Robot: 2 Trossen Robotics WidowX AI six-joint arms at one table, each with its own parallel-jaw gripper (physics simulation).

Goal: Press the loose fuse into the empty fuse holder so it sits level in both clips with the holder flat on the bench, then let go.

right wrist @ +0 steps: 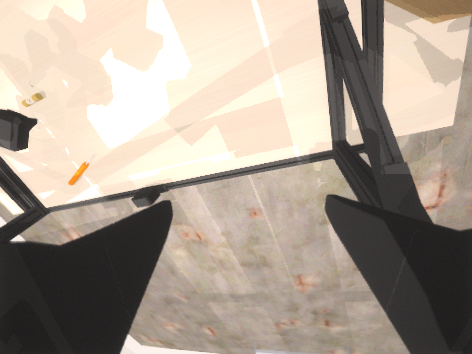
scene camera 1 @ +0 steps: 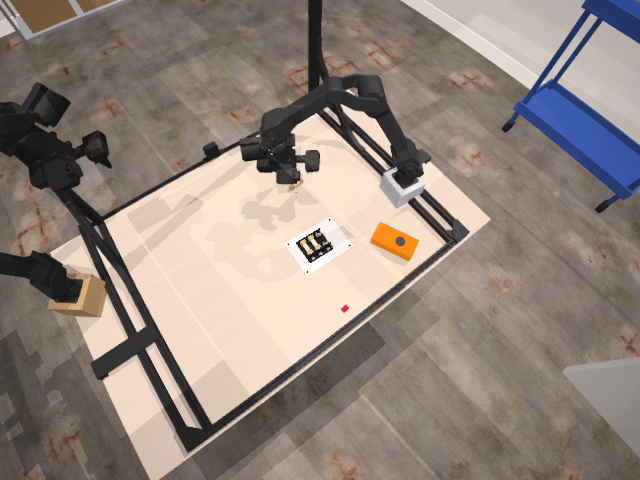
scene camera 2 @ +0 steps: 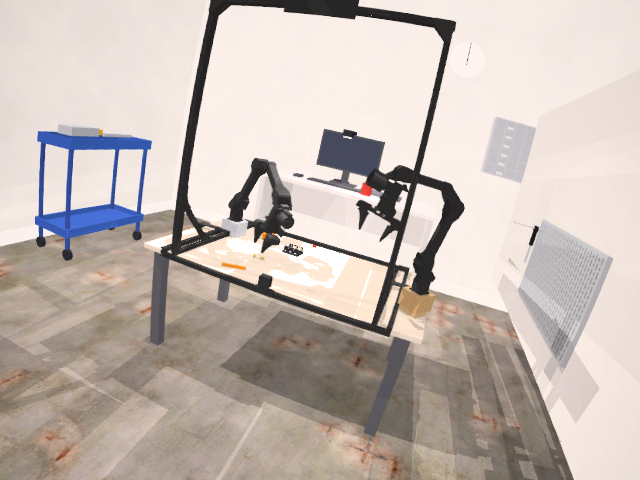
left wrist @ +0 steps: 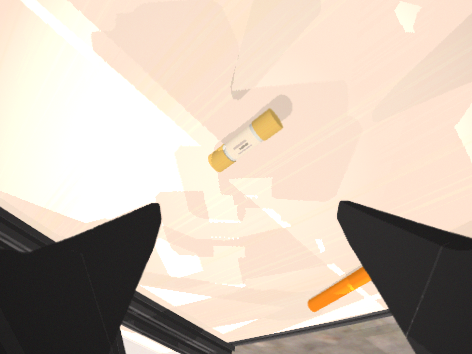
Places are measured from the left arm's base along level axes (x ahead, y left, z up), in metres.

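Pixels of known places: left gripper, fingertip midpoint: (right wrist: 13,112) (scene camera 2: 257,247) (left wrist: 250,210); right gripper, fingertip midpoint: (right wrist: 249,204) (scene camera 1: 94,174) (scene camera 2: 369,235); left arm's base, origin of the base link: (scene camera 1: 405,178) (scene camera 2: 235,219); right arm's base, origin of the base link: (scene camera 1: 69,290) (scene camera 2: 419,291).
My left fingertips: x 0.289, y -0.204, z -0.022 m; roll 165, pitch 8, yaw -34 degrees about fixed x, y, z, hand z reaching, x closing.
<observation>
For each thing: its top centre in the pictures, then the offset to it from my left fingertips. "*": a spot on its surface instead.
- loose fuse, middle of its top: (left wrist: 242,147) (right wrist: 28,100) (scene camera 1: 296,182) (scene camera 2: 258,255) 0.001 m ahead, 0.016 m left, 0.040 m down
- white card, surface spot: (scene camera 1: 338,238) * 0.018 m back, 0.253 m left, 0.052 m down
- orange screwdriver, middle of its top: (left wrist: 360,284) (right wrist: 79,171) (scene camera 2: 238,265) 0.020 m ahead, 0.161 m right, 0.041 m down
- orange block, middle of its top: (scene camera 1: 396,238) 0.159 m back, 0.351 m left, 0.020 m down
- small red piece, middle of its top: (scene camera 1: 344,307) (scene camera 2: 314,245) 0.081 m ahead, 0.445 m left, 0.046 m down
The loose fuse (scene camera 1: 296,184) (scene camera 2: 258,256) (left wrist: 245,141) (right wrist: 33,99), cream with yellow end caps, lies on the bench. The black fuse holder (scene camera 1: 314,245) (scene camera 2: 293,249) stands on a white card (scene camera 1: 338,238); two light fuses sit in it, and its slot toward the right in scene camera 1 shows no fuse. My left gripper (scene camera 1: 301,171) (scene camera 2: 260,249) (left wrist: 250,210) is open and empty above the bench near the loose fuse, which shows beyond its fingertips in the left wrist view. My right gripper (scene camera 2: 371,234) (right wrist: 249,204) is open and empty, high up and far from the fuse.
An orange screwdriver (scene camera 2: 233,266) (left wrist: 334,293) (right wrist: 79,173) lies near the bench edge. An orange block (scene camera 1: 384,235) with a dark disc lies beside the card. A small red piece (scene camera 1: 344,308) (scene camera 2: 314,245) lies near the opposite edge. Black frame rails border the bench.
</observation>
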